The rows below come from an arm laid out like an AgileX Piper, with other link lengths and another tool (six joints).
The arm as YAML. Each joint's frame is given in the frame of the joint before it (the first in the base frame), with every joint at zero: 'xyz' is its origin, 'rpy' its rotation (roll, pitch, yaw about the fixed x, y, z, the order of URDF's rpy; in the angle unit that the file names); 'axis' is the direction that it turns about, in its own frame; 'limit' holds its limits. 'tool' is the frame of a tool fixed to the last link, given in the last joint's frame.
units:
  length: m
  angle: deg
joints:
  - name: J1
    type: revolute
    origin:
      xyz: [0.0, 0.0, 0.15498]
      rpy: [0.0, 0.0, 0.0]
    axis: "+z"
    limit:
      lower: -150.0
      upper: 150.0
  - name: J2
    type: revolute
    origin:
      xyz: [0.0, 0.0, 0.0]
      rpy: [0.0, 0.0, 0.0]
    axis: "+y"
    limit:
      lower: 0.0
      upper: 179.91
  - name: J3
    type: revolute
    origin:
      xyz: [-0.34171, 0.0, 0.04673]
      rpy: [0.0, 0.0, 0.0]
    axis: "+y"
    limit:
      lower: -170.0
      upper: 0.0
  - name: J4
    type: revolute
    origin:
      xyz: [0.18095, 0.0, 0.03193]
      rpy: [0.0, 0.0, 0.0]
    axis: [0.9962, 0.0, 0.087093]
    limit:
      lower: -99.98
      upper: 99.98
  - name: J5
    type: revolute
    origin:
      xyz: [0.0, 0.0, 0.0]
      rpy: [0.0, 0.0, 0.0]
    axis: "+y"
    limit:
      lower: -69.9
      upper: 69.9
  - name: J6
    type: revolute
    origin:
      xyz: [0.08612, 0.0, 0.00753]
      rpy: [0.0, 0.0, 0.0]
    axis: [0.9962, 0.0, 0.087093]
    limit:
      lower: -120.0
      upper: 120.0
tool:
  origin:
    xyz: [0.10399, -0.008, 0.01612]
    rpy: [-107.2, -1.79, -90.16]
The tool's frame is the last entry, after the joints.
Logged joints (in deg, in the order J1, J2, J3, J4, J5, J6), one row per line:
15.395, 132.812, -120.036, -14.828, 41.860, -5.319
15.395, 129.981, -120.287, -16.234, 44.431, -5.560
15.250, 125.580, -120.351, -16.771, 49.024, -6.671
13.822, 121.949, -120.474, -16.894, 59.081, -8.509
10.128, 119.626, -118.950, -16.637, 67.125, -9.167
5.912, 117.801, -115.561, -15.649, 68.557, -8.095
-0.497, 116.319, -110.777, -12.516, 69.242, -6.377
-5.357, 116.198, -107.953, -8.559, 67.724, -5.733
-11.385, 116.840, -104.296, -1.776, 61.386, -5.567
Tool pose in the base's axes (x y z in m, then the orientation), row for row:
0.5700, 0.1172, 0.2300, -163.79, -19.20, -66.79
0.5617, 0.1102, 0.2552, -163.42, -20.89, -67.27
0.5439, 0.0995, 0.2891, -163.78, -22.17, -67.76
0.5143, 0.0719, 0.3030, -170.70, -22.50, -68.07
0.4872, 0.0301, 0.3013, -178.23, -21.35, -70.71
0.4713, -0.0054, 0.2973, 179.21, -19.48, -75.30
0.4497, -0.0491, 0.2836, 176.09, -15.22, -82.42
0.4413, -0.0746, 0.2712, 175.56, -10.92, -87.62
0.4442, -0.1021, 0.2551, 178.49, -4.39, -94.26
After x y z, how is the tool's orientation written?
As angles about the fixed x, y, z axes (roll, pitch, yaw), in degrees.
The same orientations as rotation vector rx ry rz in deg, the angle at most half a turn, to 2 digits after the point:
-146.68, 91.71, -37.98
-146.71, 92.02, -40.54
-147.08, 92.91, -42.10
143.51, -93.58, 36.04
136.42, -96.19, 27.15
131.38, -101.61, 21.87
124.80, -110.30, 13.00
121.60, -117.52, 7.13
119.49, -128.85, 2.89

